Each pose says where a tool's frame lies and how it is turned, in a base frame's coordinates. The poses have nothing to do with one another.
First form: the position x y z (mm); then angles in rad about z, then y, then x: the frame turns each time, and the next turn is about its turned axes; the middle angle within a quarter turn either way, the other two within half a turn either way.
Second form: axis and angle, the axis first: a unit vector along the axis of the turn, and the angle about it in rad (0 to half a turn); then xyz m. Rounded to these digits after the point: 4 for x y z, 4 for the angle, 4 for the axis.
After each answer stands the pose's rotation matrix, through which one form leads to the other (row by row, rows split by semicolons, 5 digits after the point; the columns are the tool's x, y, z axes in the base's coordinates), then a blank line. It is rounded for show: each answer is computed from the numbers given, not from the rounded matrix.
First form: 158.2, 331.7, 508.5, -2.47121, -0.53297, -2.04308
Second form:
0.4009, -0.7326, 0.5501, 3.0487, 0.1582, 0.3317, 0.5085
-0.67490 -0.63719 0.37216; -0.53511 0.07535 -0.84141; 0.50809 -0.76702 -0.39182

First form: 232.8, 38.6, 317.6, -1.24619, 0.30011, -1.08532
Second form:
-0.4995, 0.5905, -0.6339, 1.4972, 0.2328, 0.0386, 0.3176
0.30468 0.35887 0.88226; -0.90541 0.39664 0.15134; -0.29563 -0.84492 0.44577

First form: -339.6, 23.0, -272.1, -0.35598, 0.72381, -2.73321
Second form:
-0.9173, 0.2403, 0.3176, 2.6403, -0.3396, 0.0230, -0.2721
0.70231 -0.56635 -0.43128; -0.26113 -0.76857 0.58405; -0.66224 -0.29756 -0.68767

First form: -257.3, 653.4, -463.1, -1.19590, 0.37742, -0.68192
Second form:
-0.2868, 0.5522, -0.7828, 1.2857, -0.2573, 0.6534, -0.4631
0.34040 0.63739 0.69127; -0.86505 0.50043 -0.03544; -0.36852 -0.58592 0.72172

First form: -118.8, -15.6, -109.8, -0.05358, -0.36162, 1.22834
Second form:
0.9516, -0.2741, 0.1388, 1.2655, -0.1188, -0.0156, -0.1098
0.93398 -0.31478 -0.16908; -0.05009 0.35317 -0.93422; 0.35379 0.88101 0.31408

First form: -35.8, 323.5, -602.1, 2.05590, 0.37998, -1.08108
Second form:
-0.4270, -0.3729, 0.8238, 2.4227, -0.0358, 0.3235, -0.6021
-0.43304 -0.26348 -0.86201; 0.82153 -0.50888 -0.25716; -0.37090 -0.81952 0.43682

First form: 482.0, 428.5, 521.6, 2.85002, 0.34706, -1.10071
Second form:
-0.2206, -0.4886, 0.8442, 3.0763, 0.4820, 0.4285, 0.5216
-0.90069 0.16023 -0.40384; 0.27032 -0.52101 -0.80961; -0.34013 -0.83837 0.42596

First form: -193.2, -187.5, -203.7, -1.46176, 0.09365, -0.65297
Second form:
-0.2986, 0.3528, -0.8867, 1.5498, -0.1932, -0.1875, -0.2037
0.10834 0.78338 0.61202; -0.98971 0.14291 -0.00772; -0.09351 -0.60489 0.79080

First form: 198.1, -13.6, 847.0, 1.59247, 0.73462, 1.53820
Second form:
0.3537, 0.8456, 0.3997, 1.7329, 0.1981, -0.0136, 0.8470
-0.01608 -0.04710 0.99876; 0.74191 0.66909 0.04350; -0.67031 0.74169 0.02418

